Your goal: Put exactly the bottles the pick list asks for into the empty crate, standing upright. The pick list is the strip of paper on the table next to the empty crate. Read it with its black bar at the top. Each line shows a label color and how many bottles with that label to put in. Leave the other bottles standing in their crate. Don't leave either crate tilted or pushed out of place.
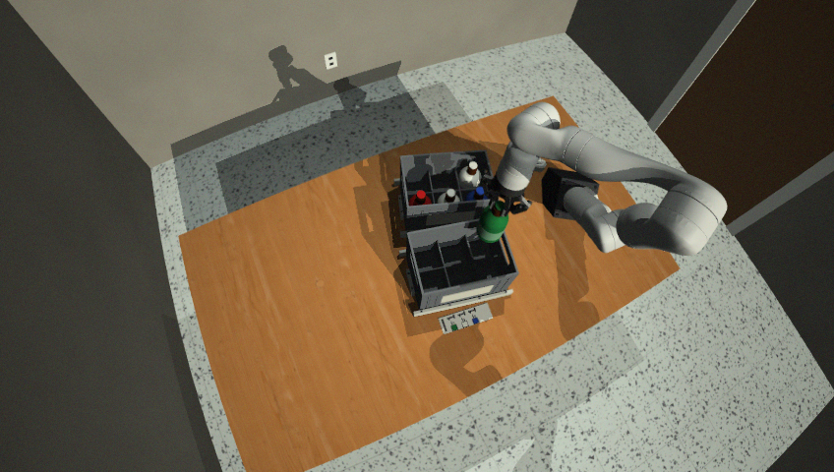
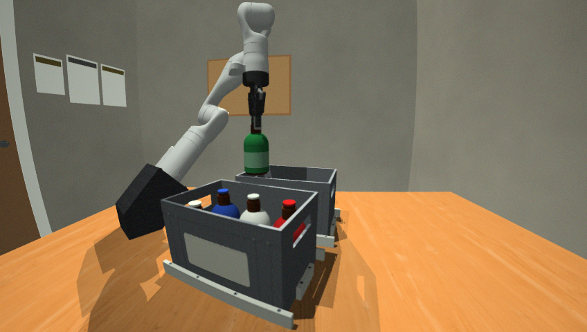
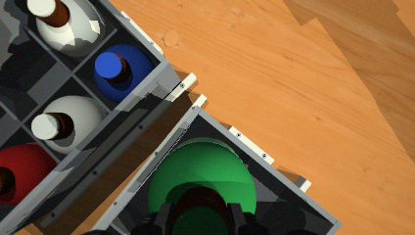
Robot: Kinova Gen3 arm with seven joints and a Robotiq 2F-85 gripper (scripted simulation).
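My gripper is now 70 mm above the green bottle. The rest, counted from my hand: red bottle: 140 mm ahead, 180 mm to the right, 240 mm below; blue bottle: 30 mm behind, 140 mm to the right, 240 mm below; pick list: 100 mm ahead, 180 mm to the left, 320 mm below.
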